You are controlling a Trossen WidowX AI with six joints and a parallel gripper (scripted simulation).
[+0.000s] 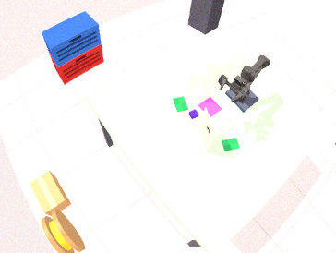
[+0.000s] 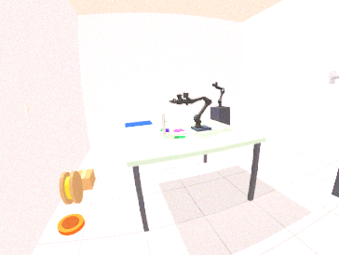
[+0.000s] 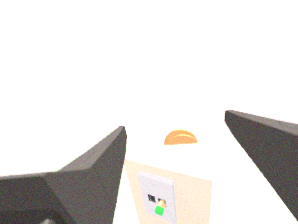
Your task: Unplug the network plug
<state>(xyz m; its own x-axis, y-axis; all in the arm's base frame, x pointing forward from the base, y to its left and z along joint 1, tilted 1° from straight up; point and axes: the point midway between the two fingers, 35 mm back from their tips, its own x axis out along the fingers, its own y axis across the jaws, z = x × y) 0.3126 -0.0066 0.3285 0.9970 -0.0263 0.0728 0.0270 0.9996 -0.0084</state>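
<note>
Now: the network plug 80 mm ahead of my gripper tip, 20 mm to the left of it and 200 mm below it. The rest, counted from my gripper tip: magenta marked square 130 mm behind, 110 mm to the right, 360 mm below; purple cube 140 mm to the right, 350 mm below; upright panel 100 mm ahead, 20 mm to the left, 260 mm below.
</note>
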